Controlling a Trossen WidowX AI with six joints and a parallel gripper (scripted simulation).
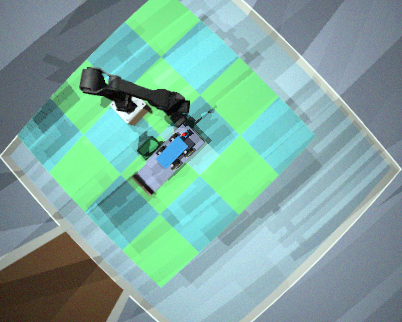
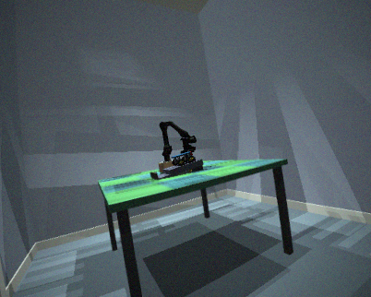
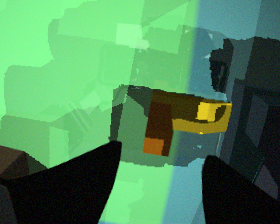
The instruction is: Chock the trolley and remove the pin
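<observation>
My gripper tip is 6 cm above the yellow chock and 2 cm short of it. From my gripper tip the other things lie so: blue trolley: 16 cm ahead, 13 cm to the right, 3 cm above; stop pin: 13 cm ahead, 5 cm above, 2 cm to the right; ramp: 16 cm ahead, 14 cm to the right, 3 cm below.
</observation>
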